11 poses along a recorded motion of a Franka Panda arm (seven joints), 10 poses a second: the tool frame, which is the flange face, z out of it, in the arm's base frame.
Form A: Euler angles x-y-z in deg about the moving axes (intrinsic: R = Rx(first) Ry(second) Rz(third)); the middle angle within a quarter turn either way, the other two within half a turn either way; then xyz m.
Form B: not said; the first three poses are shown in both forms.
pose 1, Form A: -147.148 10.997 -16.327 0.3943 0.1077 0.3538
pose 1, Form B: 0.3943 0.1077 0.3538 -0.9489 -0.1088 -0.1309 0.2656
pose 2, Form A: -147.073 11.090 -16.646 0.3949 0.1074 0.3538
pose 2, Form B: 0.3949 0.1074 0.3538 -0.9484 -0.1111 -0.1325 0.2657
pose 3, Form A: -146.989 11.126 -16.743 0.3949 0.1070 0.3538
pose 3, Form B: 0.3949 0.1070 0.3538 -0.9481 -0.1117 -0.1331 0.2662
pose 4, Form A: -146.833 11.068 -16.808 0.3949 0.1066 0.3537
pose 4, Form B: 0.3949 0.1066 0.3537 -0.9477 -0.1122 -0.1330 0.2675
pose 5, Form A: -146.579 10.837 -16.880 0.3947 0.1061 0.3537
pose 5, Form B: 0.3947 0.1061 0.3537 -0.9471 -0.1131 -0.1315 0.2699
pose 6, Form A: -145.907 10.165 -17.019 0.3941 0.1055 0.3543
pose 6, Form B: 0.3941 0.1055 0.3543 -0.9457 -0.1152 -0.1270 0.2762
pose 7, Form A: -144.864 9.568 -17.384 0.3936 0.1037 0.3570
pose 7, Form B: 0.3936 0.1037 0.3570 -0.9429 -0.1187 -0.1241 0.2853
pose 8, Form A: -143.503 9.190 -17.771 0.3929 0.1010 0.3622
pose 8, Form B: 0.3929 0.1010 0.3622 -0.9392 -0.1214 -0.1234 0.2966
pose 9, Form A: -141.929 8.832 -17.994 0.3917 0.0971 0.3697
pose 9, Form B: 0.3917 0.0971 0.3697 -0.9348 -0.1226 -0.1227 0.3098
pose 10, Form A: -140.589 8.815 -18.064 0.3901 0.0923 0.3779
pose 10, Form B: 0.3901 0.0923 0.3779 -0.9311 -0.1218 -0.1242 0.3207
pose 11, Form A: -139.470 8.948 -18.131 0.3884 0.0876 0.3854
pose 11, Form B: 0.3884 0.0876 0.3854 -0.9278 -0.1207 -0.1267 0.3295
